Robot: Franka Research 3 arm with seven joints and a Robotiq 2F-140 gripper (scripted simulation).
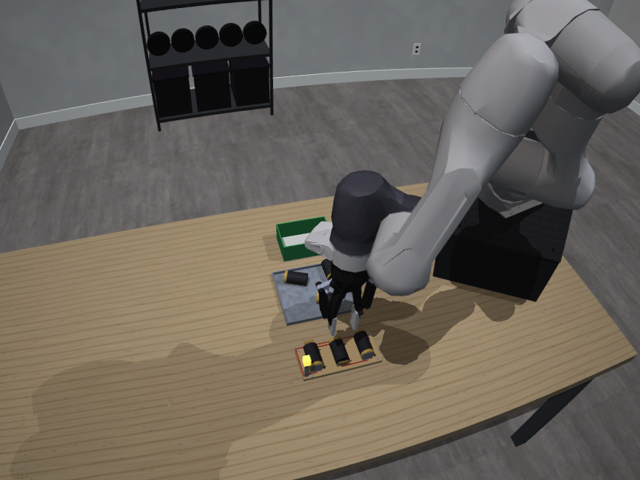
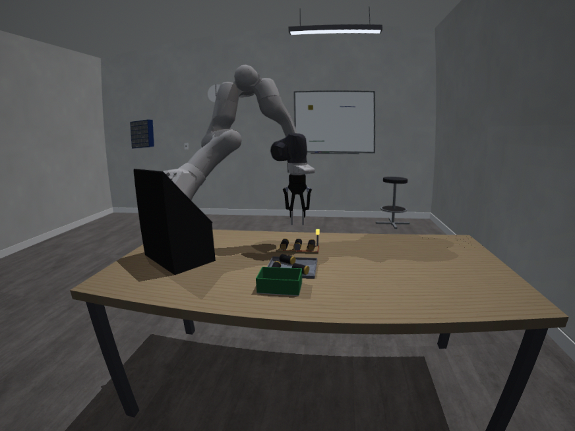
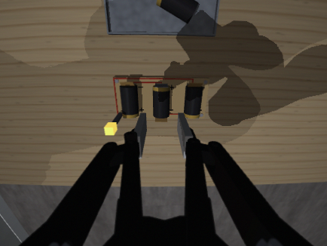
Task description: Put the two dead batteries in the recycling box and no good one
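My gripper is now 150 mm above the wooden holder board. Round my hand: grey tray: 200 mm to the right, 160 mm below, 60 mm ahead; bulb: 80 mm below, 80 mm ahead, 60 mm to the left; thin post: 120 mm below, 80 mm ahead, 60 mm to the left.
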